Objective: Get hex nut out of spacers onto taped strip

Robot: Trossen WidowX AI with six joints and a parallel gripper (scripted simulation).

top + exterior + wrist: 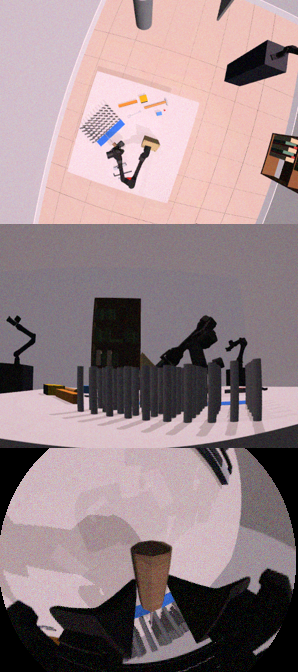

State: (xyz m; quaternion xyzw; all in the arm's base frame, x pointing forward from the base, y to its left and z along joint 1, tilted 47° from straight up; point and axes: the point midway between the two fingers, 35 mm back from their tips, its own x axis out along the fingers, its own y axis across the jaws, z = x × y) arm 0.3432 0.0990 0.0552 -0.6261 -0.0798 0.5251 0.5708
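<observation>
Now: the blue taped strip 11 cm ahead of my gripper tip, 12 cm to the right of it and 3 cm below it. Also, from my gripper tip: red-handled tool 21 cm behind, 37 cm to the left, 3 cm below; then grey block 10 cm behind, 24 cm to the left, 2 cm below; then orange bar 1 cm behind, 51 cm to the right, 2 cm below.
</observation>
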